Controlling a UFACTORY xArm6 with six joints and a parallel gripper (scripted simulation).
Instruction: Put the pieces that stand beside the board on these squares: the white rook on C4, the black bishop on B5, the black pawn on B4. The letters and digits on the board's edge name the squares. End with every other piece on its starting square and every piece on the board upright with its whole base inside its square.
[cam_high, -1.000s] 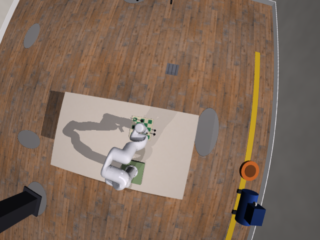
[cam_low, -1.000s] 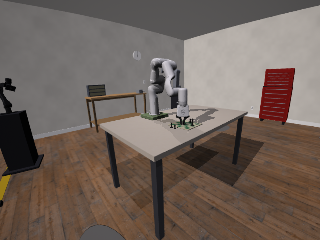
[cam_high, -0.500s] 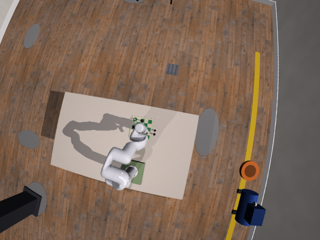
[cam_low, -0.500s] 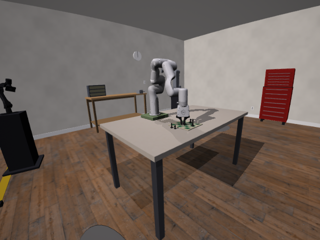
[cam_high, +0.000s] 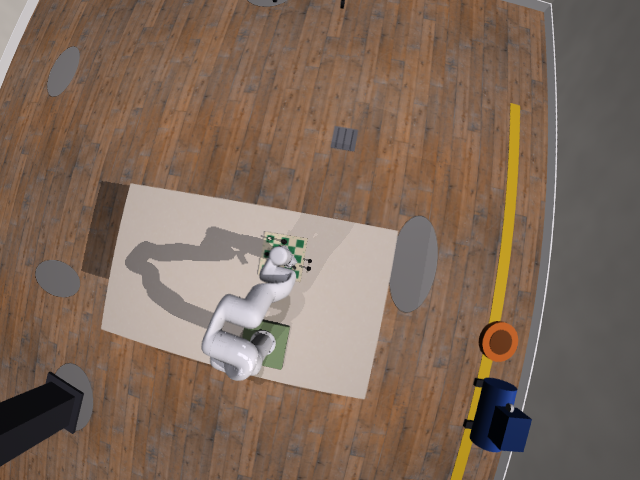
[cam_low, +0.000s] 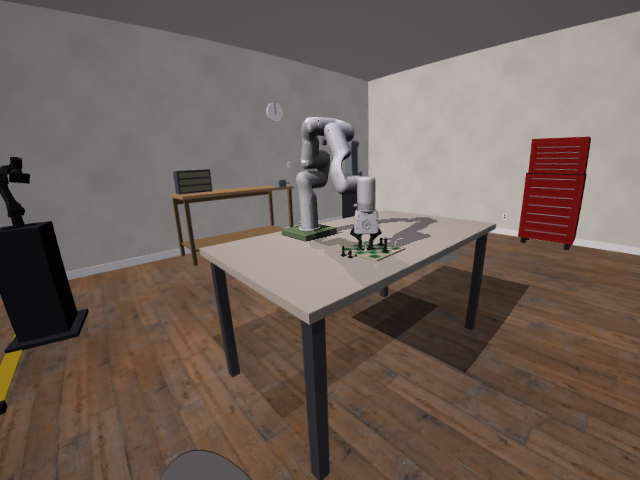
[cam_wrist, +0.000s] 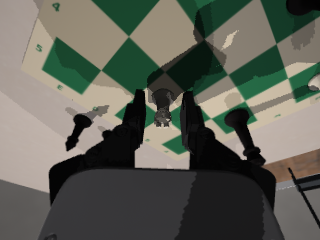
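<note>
Now: the white rook 1 cm below my hand. Round my hand: chessboard 4 cm to the left, 3 cm below, 1 cm behind.
</note>
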